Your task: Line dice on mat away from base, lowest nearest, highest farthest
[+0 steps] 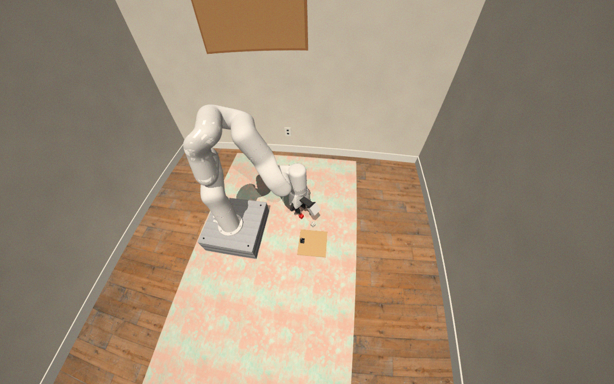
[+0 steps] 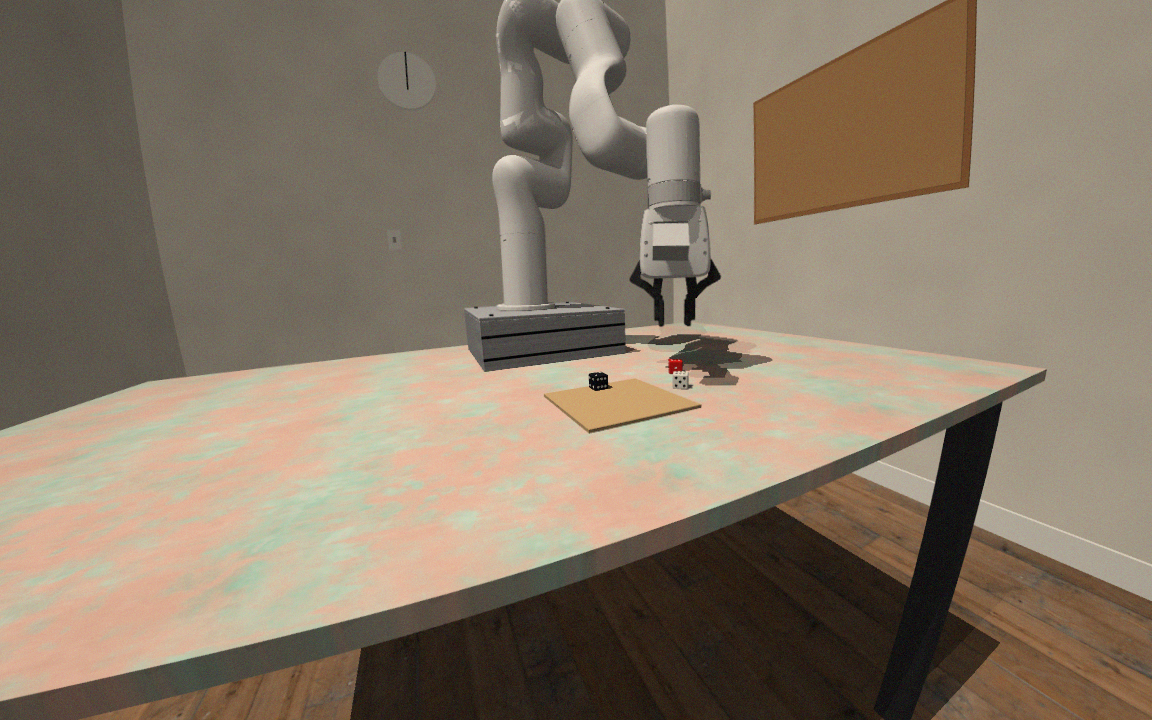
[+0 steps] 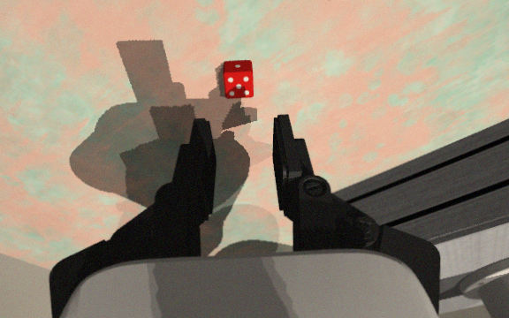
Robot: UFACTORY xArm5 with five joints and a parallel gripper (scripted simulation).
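Now: the red die 80 mm below my hand. Round my hand: black die (140 mm to the right, 80 mm below, 40 mm ahead); then white die (80 mm below, 70 mm ahead, 40 mm to the right); then tan mat (140 mm to the right, 90 mm below, 90 mm ahead).
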